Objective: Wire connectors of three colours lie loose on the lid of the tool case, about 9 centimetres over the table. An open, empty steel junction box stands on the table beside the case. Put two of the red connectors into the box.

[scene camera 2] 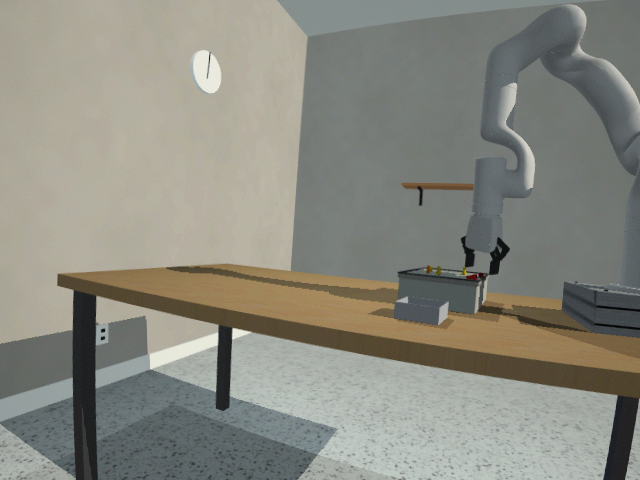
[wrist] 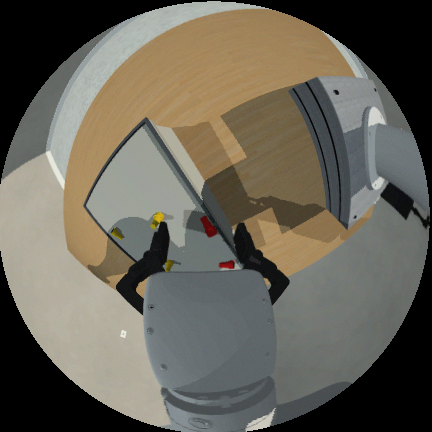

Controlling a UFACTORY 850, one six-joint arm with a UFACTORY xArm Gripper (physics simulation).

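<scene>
The tool case stands on the table, its lid facing up. Two red connectors lie near the lid's edge: one farther from the box, one nearer the gripper body in the wrist view. Yellow connectors and an orange one lie elsewhere on the lid. My gripper is open and empty, pointing down just above the lid's red end, one finger on either side of the farther red connector in the wrist view. The junction box stands beside the case; its walls hide its inside.
A grey slatted block stands on the wooden table, across a gap from the case, by the arm's base. A wall shelf is behind the gripper in the scene view.
</scene>
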